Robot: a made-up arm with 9 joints.
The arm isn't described. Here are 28 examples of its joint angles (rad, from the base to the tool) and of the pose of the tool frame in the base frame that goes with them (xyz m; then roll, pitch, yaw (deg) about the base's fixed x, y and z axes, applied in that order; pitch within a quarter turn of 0, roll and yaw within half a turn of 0).
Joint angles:
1: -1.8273 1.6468 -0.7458 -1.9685 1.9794 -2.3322 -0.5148 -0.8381 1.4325
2: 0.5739 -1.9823 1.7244 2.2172 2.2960 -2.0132 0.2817 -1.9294 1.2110
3: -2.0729 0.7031 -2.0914 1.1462 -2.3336 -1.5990 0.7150 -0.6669 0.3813
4: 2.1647 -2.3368 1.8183 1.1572 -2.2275 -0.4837 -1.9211 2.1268 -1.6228
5: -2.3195 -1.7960 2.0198 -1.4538 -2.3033 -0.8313 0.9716 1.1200 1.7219
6: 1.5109 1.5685 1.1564 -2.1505 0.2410 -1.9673 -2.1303 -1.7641 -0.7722
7: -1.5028 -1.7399 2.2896 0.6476 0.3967 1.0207 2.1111 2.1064 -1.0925
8: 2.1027 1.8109 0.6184 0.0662 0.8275 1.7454 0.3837 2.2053 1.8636
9: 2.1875 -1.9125 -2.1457 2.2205 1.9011 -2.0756 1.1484 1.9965 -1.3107
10: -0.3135 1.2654 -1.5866 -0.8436 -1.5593 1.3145 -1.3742 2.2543 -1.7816
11: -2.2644 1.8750 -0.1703 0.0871 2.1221 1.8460 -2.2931 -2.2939 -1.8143
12: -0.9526 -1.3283 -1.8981 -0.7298 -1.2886 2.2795 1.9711 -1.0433 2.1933
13: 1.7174 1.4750 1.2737 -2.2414 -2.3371 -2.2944 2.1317 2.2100 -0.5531
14: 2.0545 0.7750 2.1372 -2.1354 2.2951 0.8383 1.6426 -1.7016 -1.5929
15: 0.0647 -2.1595 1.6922 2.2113 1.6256 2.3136 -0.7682 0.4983 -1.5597
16: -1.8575 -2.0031 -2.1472 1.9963 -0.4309 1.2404 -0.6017 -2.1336 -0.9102
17: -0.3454 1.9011 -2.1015 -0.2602 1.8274 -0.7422 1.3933 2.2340 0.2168
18: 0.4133 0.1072 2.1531 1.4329 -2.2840 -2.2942 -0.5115 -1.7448 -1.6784
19: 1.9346 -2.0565 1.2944 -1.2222 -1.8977 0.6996 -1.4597 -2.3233 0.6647
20: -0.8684 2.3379 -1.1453 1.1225 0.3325 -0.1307 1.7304 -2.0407 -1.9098
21: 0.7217 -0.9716 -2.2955 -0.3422 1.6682 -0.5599 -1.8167 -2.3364 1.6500
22: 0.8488 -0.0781 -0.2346 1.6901 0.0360 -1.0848 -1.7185 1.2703 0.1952
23: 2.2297 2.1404 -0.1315 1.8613 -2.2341 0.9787 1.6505 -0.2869 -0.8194
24: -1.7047 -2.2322 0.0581 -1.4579 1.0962 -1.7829 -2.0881 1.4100 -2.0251
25: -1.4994 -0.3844 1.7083 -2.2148 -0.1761 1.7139 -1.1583 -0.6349 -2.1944
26: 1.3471 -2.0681 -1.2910 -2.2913 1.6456 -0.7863 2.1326 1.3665 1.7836
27: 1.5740 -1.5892 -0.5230 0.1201 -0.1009 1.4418 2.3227 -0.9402 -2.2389
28: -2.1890 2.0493 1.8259 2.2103 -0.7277 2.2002 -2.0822 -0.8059 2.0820
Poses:
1: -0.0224 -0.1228 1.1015 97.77 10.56 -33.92
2: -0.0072 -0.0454 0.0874 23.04 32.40 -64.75
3: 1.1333 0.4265 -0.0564 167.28 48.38 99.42
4: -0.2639 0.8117 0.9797 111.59 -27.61 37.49
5: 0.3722 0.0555 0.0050 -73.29 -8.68 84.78
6: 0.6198 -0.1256 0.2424 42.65 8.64 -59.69
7: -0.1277 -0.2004 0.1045 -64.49 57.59 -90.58
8: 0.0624 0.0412 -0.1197 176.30 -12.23 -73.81
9: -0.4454 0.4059 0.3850 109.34 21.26 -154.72
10: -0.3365 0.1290 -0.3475 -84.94 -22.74 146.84
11: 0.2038 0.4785 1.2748 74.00 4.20 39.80
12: -0.5159 -0.3081 0.1267 142.77 67.09 -112.99
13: -0.0152 0.3128 -0.1340 -48.82 25.57 -49.62
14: -0.5726 0.2341 -0.4876 -39.82 20.22 -22.67
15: -0.0578 -0.2478 0.1971 54.45 -36.73 -124.56
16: -0.1270 -0.4040 -0.0391 17.03 51.08 -127.03
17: 0.0807 -0.1269 -0.4921 -140.76 18.56 -79.47
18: -0.1769 -0.1186 1.2470 148.66 -17.12 109.15
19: 0.2079 0.3704 -0.6061 -78.82 -6.27 54.03
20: -0.3623 -0.1263 -0.3090 -91.64 27.63 -98.21
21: -0.7839 -0.1197 0.1523 -70.83 61.19 24.46
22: -0.1472 -0.3107 0.0958 49.89 -33.55 -1.46
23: 0.2669 0.8777 0.5489 118.78 19.24 -166.22
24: -0.0009 -0.0428 0.8801 125.65 -63.16 -158.04
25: -0.6727 0.1867 -0.0290 -64.21 -8.19 111.86
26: -0.1680 -0.2684 -0.4486 -49.78 16.48 -82.69
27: -0.5849 -0.5043 -0.0630 168.39 71.28 -66.89
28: 0.1845 -0.1172 0.0867 -113.05 -65.84 -91.38
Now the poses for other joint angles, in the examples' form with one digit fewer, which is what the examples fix.
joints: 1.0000 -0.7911 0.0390 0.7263 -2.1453 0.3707 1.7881 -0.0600 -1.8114
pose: -0.645 -1.167 -0.267 46.3 -49.9 117.2
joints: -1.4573 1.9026 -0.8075 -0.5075 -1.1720 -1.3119 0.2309 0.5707 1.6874
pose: -0.427 0.272 0.264 -74.6 71.3 -84.0
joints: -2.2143 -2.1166 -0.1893 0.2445 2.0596 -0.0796 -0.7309 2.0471 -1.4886
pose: -0.416 -0.194 0.718 17.2 0.6 -130.1
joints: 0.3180 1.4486 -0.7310 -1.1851 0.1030 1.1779 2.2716 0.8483 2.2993
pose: 0.015 0.298 0.136 41.2 -44.9 20.1
